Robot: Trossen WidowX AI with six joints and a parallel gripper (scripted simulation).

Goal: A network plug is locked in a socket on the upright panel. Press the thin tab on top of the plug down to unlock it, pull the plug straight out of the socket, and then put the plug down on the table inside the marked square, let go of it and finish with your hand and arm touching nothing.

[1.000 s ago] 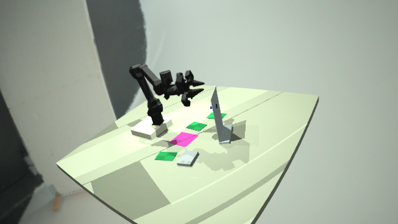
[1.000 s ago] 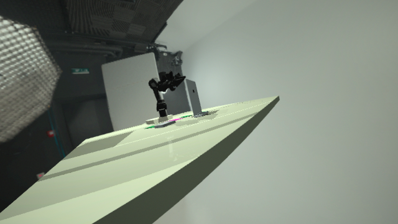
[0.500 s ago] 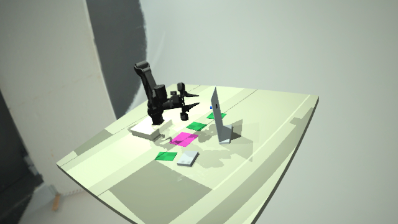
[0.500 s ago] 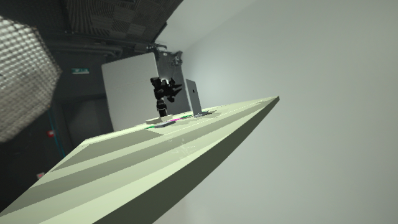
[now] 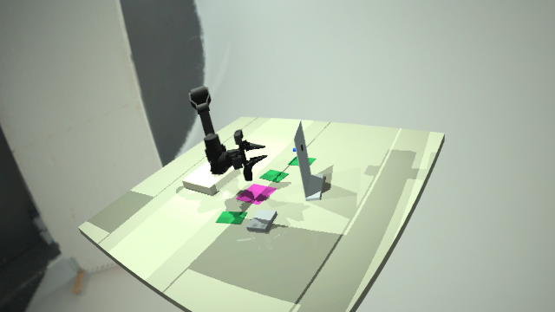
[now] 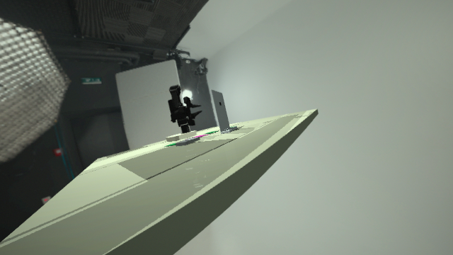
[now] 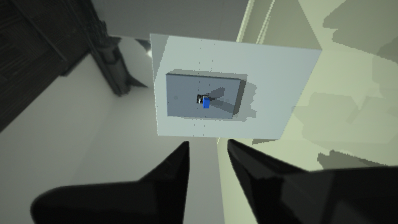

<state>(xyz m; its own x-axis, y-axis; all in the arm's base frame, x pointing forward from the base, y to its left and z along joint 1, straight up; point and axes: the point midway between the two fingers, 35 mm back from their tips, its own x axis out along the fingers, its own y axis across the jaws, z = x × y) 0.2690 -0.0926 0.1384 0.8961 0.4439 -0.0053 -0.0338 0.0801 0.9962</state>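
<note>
Now: gripper tip 11 cm short of the network plug and 3 cm to the right of it. Also, from my gripper tip: flat grey block (3 cm ahead, 19 cm to the right, 17 cm below); grey panel (13 cm ahead, 4 cm to the left, 6 cm below); magenta square (8 cm behind, 2 cm to the right, 17 cm below).
</note>
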